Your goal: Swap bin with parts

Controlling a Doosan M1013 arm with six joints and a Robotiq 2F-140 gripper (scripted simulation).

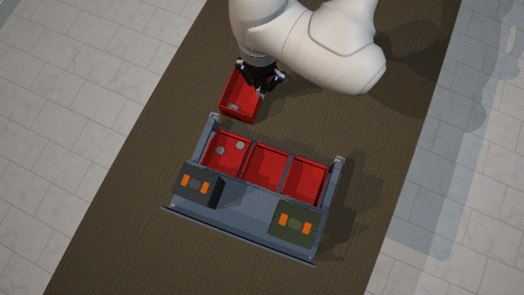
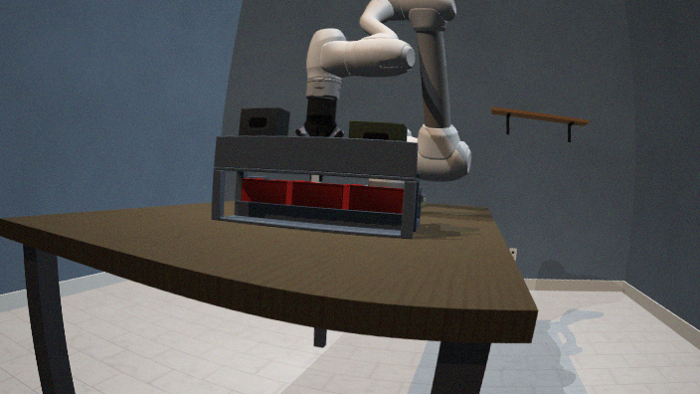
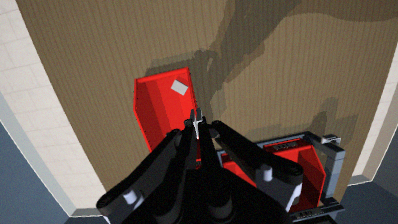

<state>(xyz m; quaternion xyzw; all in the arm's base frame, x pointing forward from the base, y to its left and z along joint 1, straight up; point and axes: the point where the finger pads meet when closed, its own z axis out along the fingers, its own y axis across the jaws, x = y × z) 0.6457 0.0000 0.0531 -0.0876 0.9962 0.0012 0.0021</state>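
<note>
Now: hand 24 cm short of the shelf board, 13 cm to the right of it and 7 cm above it. From my hand the other things lie so: black case: 31 cm ahead, 2 cm to the left, 9 cm above; green case: 28 cm ahead, 25 cm to the left, 7 cm above.
</note>
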